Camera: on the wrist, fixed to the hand. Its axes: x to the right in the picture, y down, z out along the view.
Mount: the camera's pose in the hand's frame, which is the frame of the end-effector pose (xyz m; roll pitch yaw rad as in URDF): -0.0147 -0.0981 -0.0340 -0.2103 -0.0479 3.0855
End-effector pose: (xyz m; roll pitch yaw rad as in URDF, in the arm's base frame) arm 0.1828 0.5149 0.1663 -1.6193 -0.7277 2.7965
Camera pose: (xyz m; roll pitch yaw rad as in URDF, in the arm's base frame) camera 0.2654 0.5163 0.2309 1.3638 0.7850 -0.4089
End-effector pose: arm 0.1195 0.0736 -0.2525 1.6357 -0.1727 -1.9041
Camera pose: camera 0.1569 0.0586 -0.3493 -1.8398 0.1197 1.2893
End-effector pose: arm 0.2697 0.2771 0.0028 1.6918 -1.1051 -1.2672
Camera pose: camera 0.3362 0.2175 -0.0522 -1.8066 1.0526 1.9842
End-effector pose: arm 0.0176 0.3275 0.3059 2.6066 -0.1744 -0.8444
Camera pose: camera 0.0864 0.4032 0.2829 -2.8050 0.1866 2.3711
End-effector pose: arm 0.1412 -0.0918 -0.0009 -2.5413 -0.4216 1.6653
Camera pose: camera 0.0842 -0.1450 0.0692 2.3393 0.4927 -1.4545
